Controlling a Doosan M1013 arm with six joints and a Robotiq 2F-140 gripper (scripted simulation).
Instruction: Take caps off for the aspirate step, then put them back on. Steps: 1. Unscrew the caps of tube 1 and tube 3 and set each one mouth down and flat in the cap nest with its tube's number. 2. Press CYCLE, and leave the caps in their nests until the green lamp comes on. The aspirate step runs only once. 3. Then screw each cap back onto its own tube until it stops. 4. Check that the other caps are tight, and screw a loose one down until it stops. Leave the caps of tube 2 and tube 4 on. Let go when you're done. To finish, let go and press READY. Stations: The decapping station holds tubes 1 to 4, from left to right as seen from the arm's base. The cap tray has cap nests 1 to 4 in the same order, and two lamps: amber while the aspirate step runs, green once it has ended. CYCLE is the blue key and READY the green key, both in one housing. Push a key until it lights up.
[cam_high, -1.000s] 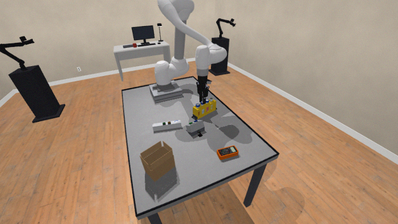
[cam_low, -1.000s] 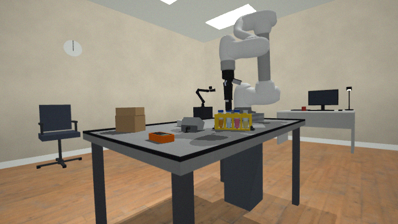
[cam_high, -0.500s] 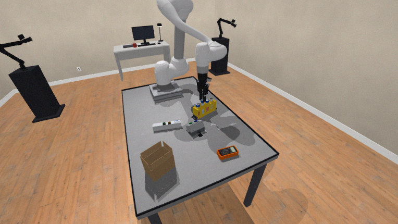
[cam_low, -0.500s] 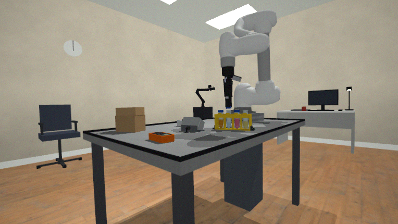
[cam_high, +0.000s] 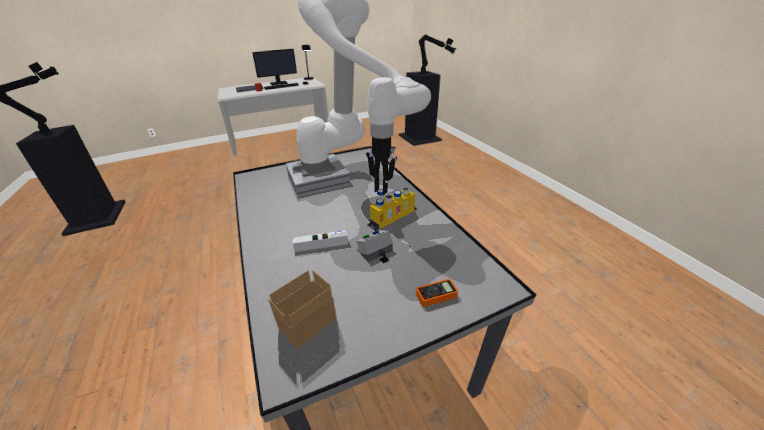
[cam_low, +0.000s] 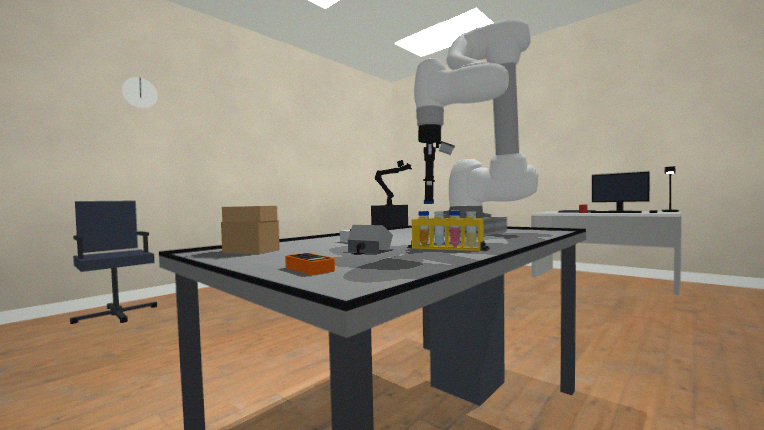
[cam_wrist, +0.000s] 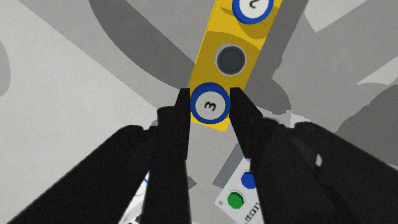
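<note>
The blue key lies 150 mm ahead of my hand, 120 mm below it and 90 mm to the right of it. Round my hand: green key: 150 mm ahead, 130 mm to the right, 120 mm below; then orange multimeter: 480 mm ahead, 170 mm below; then grey key housing: 170 mm ahead, 130 mm below, 110 mm to the right.
</note>
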